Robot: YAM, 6 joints.
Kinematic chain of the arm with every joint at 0, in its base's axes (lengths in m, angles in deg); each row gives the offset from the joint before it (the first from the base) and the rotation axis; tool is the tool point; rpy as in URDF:
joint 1: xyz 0 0 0.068 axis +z
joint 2: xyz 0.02 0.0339 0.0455 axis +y
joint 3: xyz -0.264 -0.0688 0 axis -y
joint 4: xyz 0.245 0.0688 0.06 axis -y
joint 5: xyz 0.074 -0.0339 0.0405 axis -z
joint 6: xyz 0.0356 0 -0.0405 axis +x
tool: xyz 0 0 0 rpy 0 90 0
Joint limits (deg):
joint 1: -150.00..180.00
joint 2: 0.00..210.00
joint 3: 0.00..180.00
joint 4: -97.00..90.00
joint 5: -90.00..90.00
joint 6: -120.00..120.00
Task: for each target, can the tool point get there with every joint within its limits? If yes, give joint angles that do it. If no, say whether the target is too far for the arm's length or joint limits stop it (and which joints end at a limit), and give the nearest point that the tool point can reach.
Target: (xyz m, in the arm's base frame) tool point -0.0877 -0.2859 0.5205
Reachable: yes | joints 77.81 39.15 162.46 -79.52 -45.40 11.12
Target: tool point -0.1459 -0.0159 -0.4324
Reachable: no: joint limits stop it (at a limit: joint 1, joint 2) | nearest point -0.1616 -0.0056 -0.3693 | short by 0.066 m
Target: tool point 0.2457 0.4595 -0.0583
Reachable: yes | joints 59.06 163.09 103.79 15.35 -45.79 39.37
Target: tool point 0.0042 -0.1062 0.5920
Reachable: yes | joints 76.24 35.02 88.67 38.10 55.53 76.27
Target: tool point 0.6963 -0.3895 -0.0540
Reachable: no: too far | nearest point 0.5514 -0.3084 -0.0182 | short by 0.170 m
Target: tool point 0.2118 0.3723 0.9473
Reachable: no: too far | nearest point 0.1460 0.2566 0.6756 | short by 0.303 m
